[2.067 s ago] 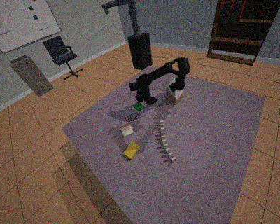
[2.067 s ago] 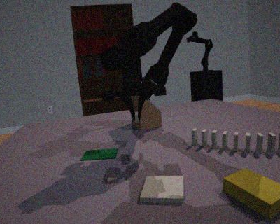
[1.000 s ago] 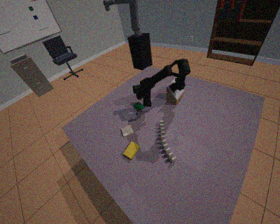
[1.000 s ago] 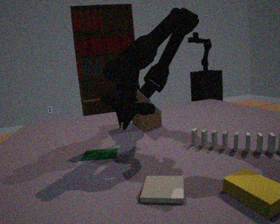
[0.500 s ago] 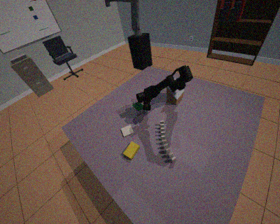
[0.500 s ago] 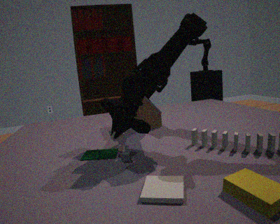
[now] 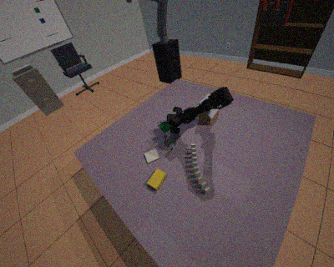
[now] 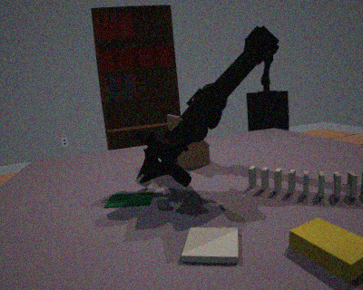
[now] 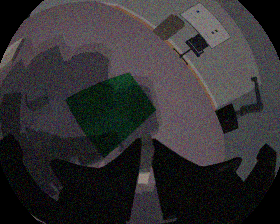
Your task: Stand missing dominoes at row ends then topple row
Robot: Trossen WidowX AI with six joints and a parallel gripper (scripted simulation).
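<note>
My gripper tip is now 40 mm short of the flat green tile, 30 mm to the left of it and 30 mm above it. The rest, counted from my gripper tip: flat white tile (290 mm ahead, 80 mm to the left, 30 mm below); then yellow block (390 mm ahead, 230 mm to the left, 20 mm below); then small grey piece (110 mm ahead, 40 mm to the left, 20 mm below).
</note>
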